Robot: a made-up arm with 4 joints.
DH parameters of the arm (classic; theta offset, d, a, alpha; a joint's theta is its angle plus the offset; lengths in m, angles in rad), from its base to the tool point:
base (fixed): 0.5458 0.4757 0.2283 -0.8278
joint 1: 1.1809 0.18 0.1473 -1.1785
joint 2: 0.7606 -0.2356 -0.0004 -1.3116
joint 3: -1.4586 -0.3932 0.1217 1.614
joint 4: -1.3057 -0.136 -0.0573 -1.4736
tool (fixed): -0.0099 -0.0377 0 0
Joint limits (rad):
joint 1: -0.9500..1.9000
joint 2: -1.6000..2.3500
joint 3: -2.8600..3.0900
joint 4: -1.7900..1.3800
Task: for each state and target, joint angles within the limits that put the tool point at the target. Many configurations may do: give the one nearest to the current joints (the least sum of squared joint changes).
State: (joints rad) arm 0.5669 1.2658 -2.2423 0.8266
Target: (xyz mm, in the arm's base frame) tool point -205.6 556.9 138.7
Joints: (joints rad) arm 1.0680 0.8134 -2.4044 1.2637
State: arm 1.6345 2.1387 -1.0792 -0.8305
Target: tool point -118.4 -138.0 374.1
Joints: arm 1.9000 1.6492 -0.9134 -1.2907
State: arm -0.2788 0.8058 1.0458 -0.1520
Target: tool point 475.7 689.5 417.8
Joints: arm 0.0457 -0.2044 0.6971 -0.0901
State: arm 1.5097 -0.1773 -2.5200 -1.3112
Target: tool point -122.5 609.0 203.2
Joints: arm 1.2570 0.6146 -2.8600 -0.9941
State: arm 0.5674 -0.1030 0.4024 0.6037
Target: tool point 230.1 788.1 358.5
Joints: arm 0.5211 -0.4319 0.3204 0.7242
